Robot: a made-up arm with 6 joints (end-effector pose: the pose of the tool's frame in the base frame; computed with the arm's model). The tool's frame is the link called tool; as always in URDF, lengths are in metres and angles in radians. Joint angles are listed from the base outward.
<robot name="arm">
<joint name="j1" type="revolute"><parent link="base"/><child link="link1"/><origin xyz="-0.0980 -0.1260 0.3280" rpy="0.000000 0.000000 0.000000"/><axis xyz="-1 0 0"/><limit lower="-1.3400" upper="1.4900"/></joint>
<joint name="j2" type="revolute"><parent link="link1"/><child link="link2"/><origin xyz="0.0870 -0.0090 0.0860" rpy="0.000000 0.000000 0.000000"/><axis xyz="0 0 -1"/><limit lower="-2.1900" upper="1.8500"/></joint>
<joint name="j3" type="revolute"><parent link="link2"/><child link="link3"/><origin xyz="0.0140 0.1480 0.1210" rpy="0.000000 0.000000 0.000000"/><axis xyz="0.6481 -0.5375 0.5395"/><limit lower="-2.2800" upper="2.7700"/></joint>
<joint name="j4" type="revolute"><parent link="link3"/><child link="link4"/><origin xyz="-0.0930 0.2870 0.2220" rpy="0.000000 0.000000 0.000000"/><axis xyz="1 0 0"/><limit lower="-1.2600" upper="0.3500"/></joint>
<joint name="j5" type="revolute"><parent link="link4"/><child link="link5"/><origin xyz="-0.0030 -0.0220 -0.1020" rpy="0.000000 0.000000 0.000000"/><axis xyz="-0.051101 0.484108 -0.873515"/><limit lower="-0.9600" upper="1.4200"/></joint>
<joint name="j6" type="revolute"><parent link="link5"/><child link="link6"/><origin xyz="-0.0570 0.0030 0.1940" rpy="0.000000 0.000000 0.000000"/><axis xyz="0 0 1"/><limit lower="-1.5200" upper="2.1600"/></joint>
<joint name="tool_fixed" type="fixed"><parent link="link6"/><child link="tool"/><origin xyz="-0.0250 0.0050 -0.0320" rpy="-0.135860 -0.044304 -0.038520"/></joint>
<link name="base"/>
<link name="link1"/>
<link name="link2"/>
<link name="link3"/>
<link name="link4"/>
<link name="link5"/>
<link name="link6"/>
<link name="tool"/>
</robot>
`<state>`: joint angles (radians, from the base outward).
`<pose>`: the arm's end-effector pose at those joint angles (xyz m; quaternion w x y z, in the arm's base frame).
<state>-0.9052 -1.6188 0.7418 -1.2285 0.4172 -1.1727</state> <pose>-0.2910 -0.6947 0.3599 0.7762 0.5191 -0.3241 -0.1514</pose>
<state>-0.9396 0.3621 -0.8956 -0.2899 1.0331 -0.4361</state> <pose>0.3846 -0.0693 0.7890 0.4441 -0.3271 0.6087 -0.5703</pose>
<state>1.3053 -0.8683 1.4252 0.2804 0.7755 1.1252</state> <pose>-0.1938 0.1306 0.6852 0.5463 0.2064 0.4099 0.7007</pose>
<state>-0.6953 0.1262 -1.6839 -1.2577 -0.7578 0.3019</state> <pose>0.3257 0.1987 0.6457 0.4848 -0.2795 0.6775 0.4773</pose>
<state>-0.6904 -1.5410 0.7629 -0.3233 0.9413 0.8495</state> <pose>-0.2418 -0.6770 0.5452 0.5220 0.2622 -0.2692 0.7657</pose>
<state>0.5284 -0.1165 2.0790 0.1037 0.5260 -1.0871</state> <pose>-0.2783 -0.2288 0.5436 0.9287 0.3400 0.1453 0.0291</pose>
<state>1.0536 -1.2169 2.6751 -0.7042 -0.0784 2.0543</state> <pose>0.0823 -0.2946 0.4127 0.1854 -0.3601 0.5683 -0.7163</pose>
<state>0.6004 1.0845 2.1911 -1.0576 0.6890 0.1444</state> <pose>-0.2733 0.1098 0.2848 0.6812 -0.1707 -0.6702 -0.2403</pose>
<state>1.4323 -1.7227 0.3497 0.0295 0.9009 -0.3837</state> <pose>-0.3450 0.3744 0.6261 0.5834 -0.7094 0.3438 0.1957</pose>
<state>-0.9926 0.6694 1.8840 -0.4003 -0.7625 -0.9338</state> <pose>-0.3026 -0.1495 0.4306 0.4057 0.6051 -0.5832 -0.3595</pose>
